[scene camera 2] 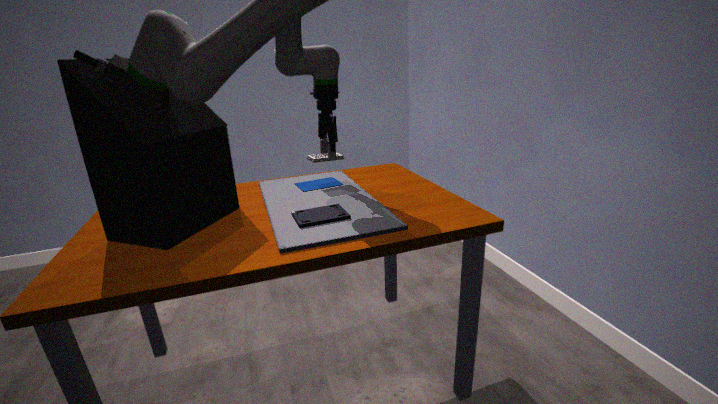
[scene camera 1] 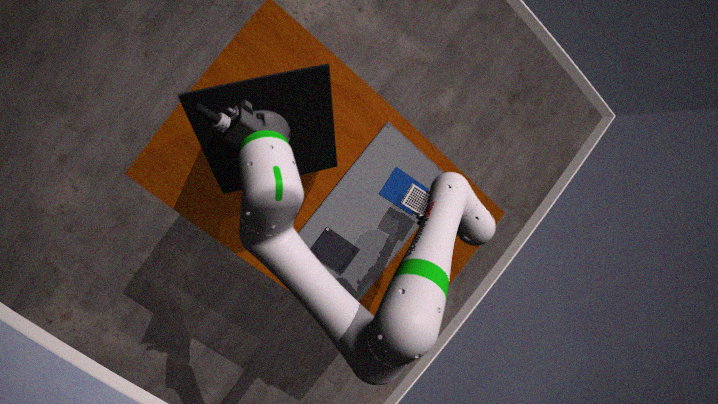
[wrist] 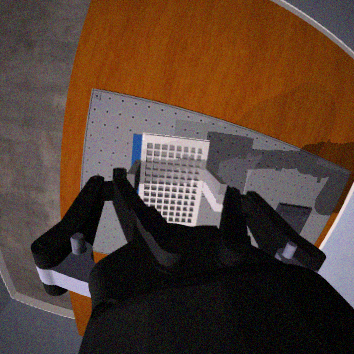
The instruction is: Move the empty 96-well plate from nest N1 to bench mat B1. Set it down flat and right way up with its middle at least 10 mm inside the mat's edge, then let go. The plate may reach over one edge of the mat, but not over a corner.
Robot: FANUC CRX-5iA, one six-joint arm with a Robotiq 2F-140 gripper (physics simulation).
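Places are measured from the arm's base along level axes (x ahead, y left, z up), in metres.
Where they show: gripper, fingertip midpoint: (scene camera 2: 328, 158) (scene camera 1: 421, 203) (wrist: 171, 173); arm's base at its link origin: (scene camera 2: 143, 93) (scene camera 1: 260, 134).
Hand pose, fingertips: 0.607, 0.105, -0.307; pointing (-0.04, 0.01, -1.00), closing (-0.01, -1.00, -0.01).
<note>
Things, the pixels of their top centre, and the offset from my fingertips, as dx, dy, dz. Level surfaces: height alone.
- white 96-well plate at its top centre: (wrist: 171, 186) (scene camera 1: 420, 202) (scene camera 2: 325, 154) -0.012, +0.000, +0.015
- blue mat B1 at its surface level: dz -0.103
- dark nest N1 at its top centre: (wrist: 285, 233) (scene camera 2: 320, 212) (scene camera 1: 334, 251) -0.164, -0.333, -0.090
- grey perforated board at its surface level: dz -0.105
- orange wooden table at its surface level: dz -0.118
The white 96-well plate (scene camera 1: 415, 198) (scene camera 2: 314, 158) (wrist: 175, 145) is held between the fingers of my gripper (scene camera 2: 327, 150) (wrist: 171, 173), which is shut on its two long sides. The plate hangs in the air, about level with wells up, well above the board in the scene camera 2 view. The blue mat B1 (scene camera 1: 395, 182) (scene camera 2: 318, 184) (wrist: 136, 150) lies flat below it; in the wrist view the plate hides most of the mat, and a blue strip shows along its left side. The dark nest N1 (scene camera 1: 334, 249) (scene camera 2: 321, 216) (wrist: 295, 215) holds no plate. The arm hides the gripper's fingers in the scene camera 1 view.
The grey perforated board (scene camera 1: 359, 175) (scene camera 2: 281, 221) (wrist: 110, 125) bears the mat and nest on the orange wooden table (scene camera 1: 351, 90) (scene camera 2: 426, 200) (wrist: 175, 50). A large black block (scene camera 1: 311, 115) (scene camera 2: 165, 190) stands by the arm's base. The arm's shadow crosses the board.
</note>
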